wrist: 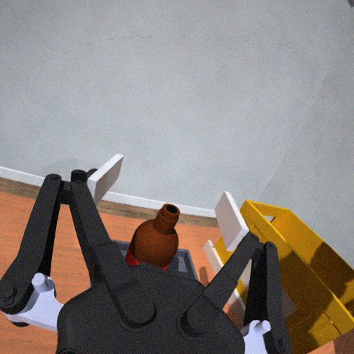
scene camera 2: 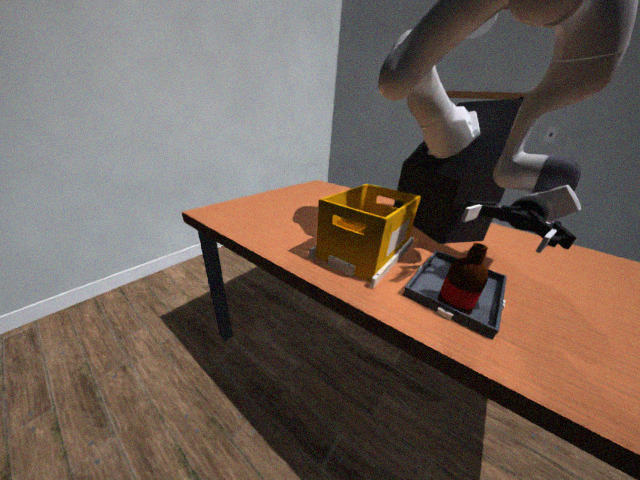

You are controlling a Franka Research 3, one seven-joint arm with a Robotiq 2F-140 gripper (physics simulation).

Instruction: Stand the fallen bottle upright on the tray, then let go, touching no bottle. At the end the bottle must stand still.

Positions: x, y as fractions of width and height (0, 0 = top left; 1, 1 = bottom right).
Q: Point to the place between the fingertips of the gripper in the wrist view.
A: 0.48, 0.52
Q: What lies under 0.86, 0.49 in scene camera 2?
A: The gripper.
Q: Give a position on a brown bottle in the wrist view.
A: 0.44, 0.68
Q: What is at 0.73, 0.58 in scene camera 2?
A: A brown bottle.
